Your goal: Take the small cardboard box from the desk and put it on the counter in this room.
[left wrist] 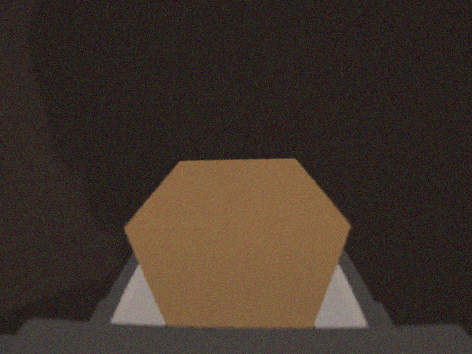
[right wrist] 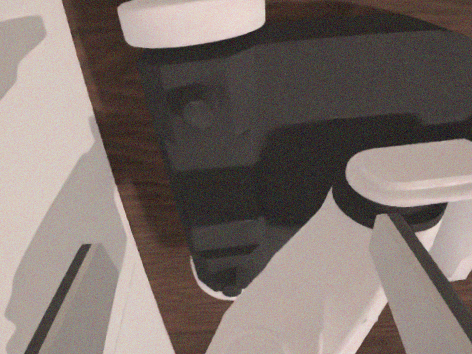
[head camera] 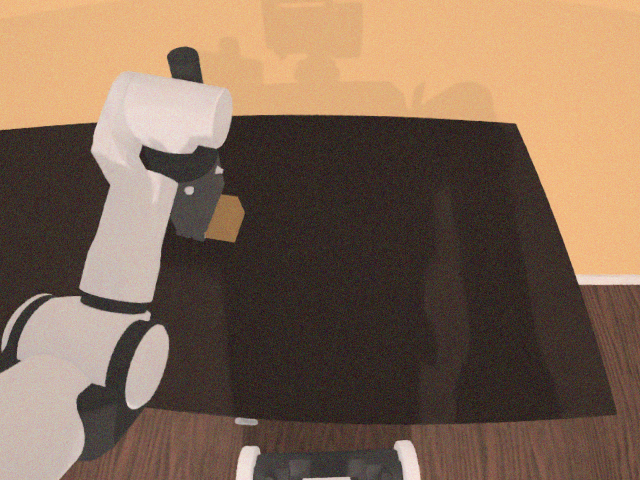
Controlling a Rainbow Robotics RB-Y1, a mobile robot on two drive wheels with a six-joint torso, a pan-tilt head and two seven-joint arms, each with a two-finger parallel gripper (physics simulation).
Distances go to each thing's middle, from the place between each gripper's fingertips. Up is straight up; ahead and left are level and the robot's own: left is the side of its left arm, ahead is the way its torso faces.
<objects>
My right hand is 52 cm short of the small cardboard box (head camera: 228, 215), 41 cm to the right of it and 44 cm below it.
The small cardboard box is 1 cm behind my left hand, 2 cm to the right of it and 2 cm above it.
</objects>
